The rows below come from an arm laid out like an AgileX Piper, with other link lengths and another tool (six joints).
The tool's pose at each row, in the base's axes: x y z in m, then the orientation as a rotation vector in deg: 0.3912 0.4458 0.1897 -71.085 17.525 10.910; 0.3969 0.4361 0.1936 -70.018 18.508 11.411; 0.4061 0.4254 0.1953 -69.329 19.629 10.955; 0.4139 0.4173 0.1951 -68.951 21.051 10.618; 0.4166 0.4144 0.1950 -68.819 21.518 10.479; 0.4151 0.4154 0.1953 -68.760 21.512 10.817; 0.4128 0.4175 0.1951 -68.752 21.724 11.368; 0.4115 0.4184 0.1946 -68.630 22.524 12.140; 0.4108 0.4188 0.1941 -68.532 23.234 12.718; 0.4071 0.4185 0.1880 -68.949 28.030 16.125
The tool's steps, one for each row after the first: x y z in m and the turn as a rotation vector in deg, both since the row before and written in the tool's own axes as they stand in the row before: 0.0043 -0.0083 -0.0074 0.983 0.331 1.019; 0.0083 -0.0080 -0.0083 0.782 0.995 0.335; 0.0076 -0.0052 -0.0064 0.456 1.214 0.553; 0.0027 -0.0018 -0.0023 0.161 0.413 0.162; -0.0016 0.0006 0.0007 -0.010 -0.187 0.260; -0.0022 0.0017 0.0015 -0.099 -0.120 0.531; -0.0010 0.0012 0.0005 -0.026 0.205 1.027; -0.0005 0.0008 0.0001 -0.014 0.239 0.829; -0.0008 0.0065 -0.0028 -1.089 2.061 5.065
